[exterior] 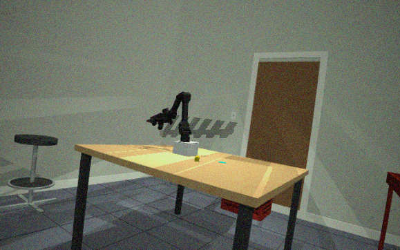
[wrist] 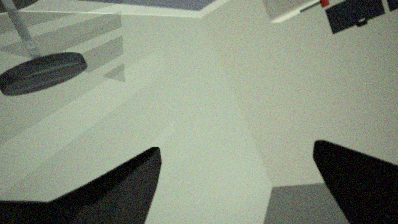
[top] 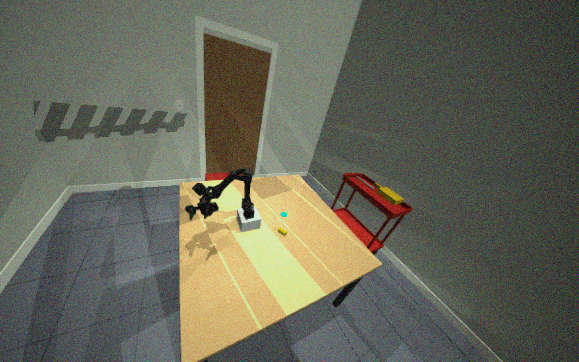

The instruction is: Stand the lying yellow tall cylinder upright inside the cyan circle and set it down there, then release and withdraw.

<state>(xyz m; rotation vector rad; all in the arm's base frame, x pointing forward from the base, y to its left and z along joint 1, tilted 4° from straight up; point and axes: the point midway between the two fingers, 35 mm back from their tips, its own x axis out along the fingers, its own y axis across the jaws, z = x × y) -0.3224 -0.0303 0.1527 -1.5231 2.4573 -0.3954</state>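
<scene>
My gripper tip is 560 mm short of the yellow tall cylinder, 220 mm above it and 90 mm to the left of it. Round my gripper tip: cyan circle 680 mm ahead, 230 mm below, 80 mm to the left.
</scene>
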